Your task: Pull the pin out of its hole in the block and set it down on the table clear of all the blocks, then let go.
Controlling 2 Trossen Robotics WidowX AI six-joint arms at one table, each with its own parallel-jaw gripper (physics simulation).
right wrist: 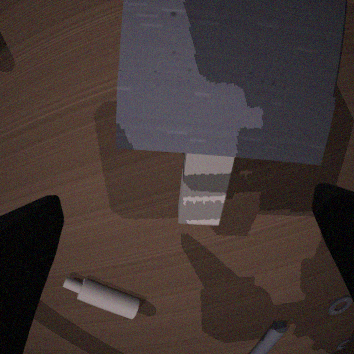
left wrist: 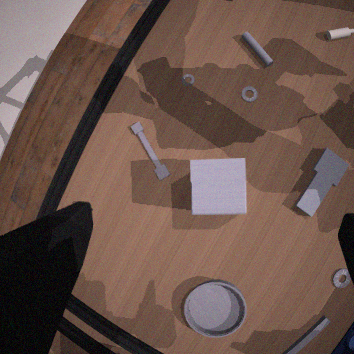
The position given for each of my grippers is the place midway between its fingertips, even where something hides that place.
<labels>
my left gripper: left wrist 223,222; not seen in the right wrist view (out of frame)
my right gripper: right wrist 189,203; not seen in the left wrist view (out of frame)
square-sided pin: right wrist 204,179; not seen in the left wrist view (out of frame)
round dish: left wrist 215,308; not seen in the right wrist view (out of frame)
</labels>
